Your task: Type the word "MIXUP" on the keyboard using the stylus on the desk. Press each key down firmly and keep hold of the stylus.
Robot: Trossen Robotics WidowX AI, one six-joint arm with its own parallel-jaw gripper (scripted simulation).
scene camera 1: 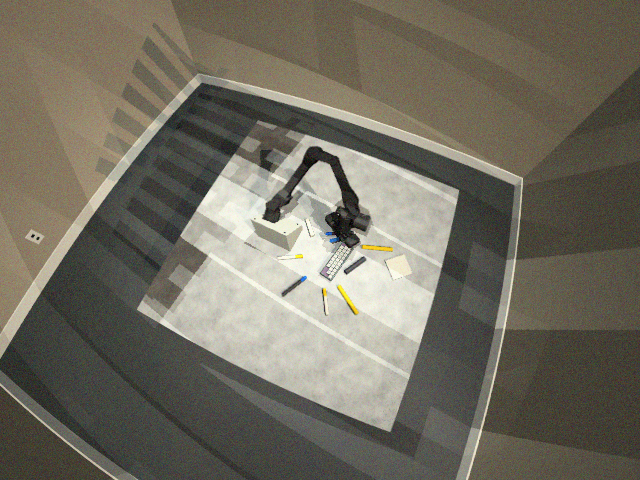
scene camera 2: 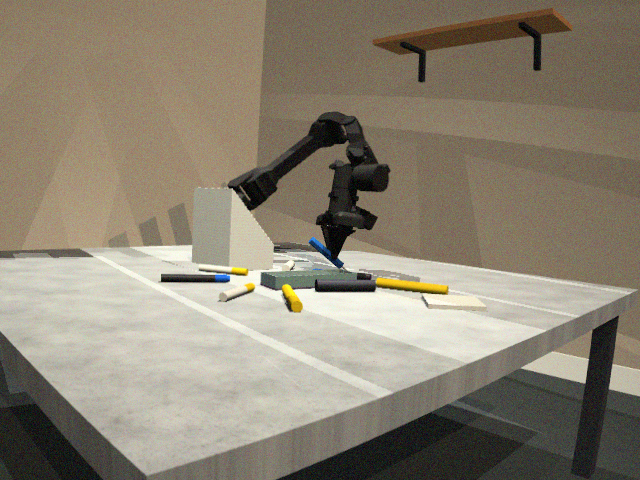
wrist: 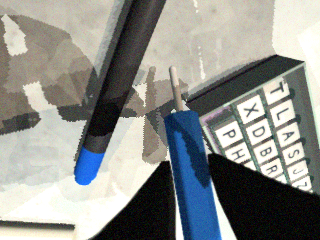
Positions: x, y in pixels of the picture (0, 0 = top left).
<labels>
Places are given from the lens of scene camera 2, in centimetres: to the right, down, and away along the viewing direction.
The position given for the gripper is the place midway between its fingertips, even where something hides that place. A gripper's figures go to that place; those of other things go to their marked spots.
gripper (scene camera 2: 332, 258): 3, 4, 120
notepad (scene camera 2: 433, 301): 20, 11, 95
</labels>
